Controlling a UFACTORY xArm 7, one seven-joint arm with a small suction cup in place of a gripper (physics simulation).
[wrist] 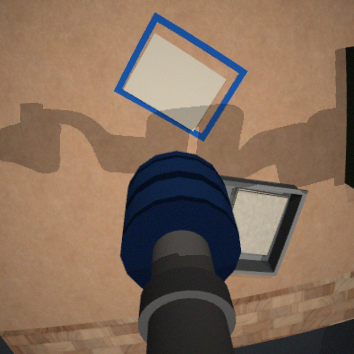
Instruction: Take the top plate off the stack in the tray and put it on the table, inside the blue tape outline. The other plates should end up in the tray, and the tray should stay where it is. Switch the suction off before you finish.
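Places are measured from the arm's base along level axes (x left, y up, z ahead), in centimetres.
Where they show: end effector, tool point: (176,197).
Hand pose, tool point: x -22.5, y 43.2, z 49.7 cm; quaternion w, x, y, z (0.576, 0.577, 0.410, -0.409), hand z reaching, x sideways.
Observation:
Each offset is from my tool point to the top centre of the thing. "*": to the spot under its first point. Level surfaces: height alone.
A cream plate @[dx -0.8, dy -49.0, dz -1.9 cm] (172,80) lies flat on the table @[dy -49.6 cm] (60,225), inside the blue tape outline @[* dx -8.7, dy -49.5, dz +2.9 cm] (137,53). Its lower-left edge runs close along the tape, and a shadow covers its lower corner. The grey tray @[* dx +25.3, dy -44.8, dz -13.3 cm] (265,184) is at the lower right, partly hidden behind the suction cup. Pale, speckled plates @[dx +36.1, dy -47.5, dz -8.8 cm] (262,220) lie in the tray; how many is not clear. My gripper (179,200), a dark blue suction cup, hangs above the table between the outline and the tray. No plate shows on it; its underside is hidden.
A black object (350,115) stands at the right edge of the view. A strip of wooden blocks pattern (295,305) runs along the bottom, with a dark area beyond it. Shadows of the arm fall across the middle of the table.

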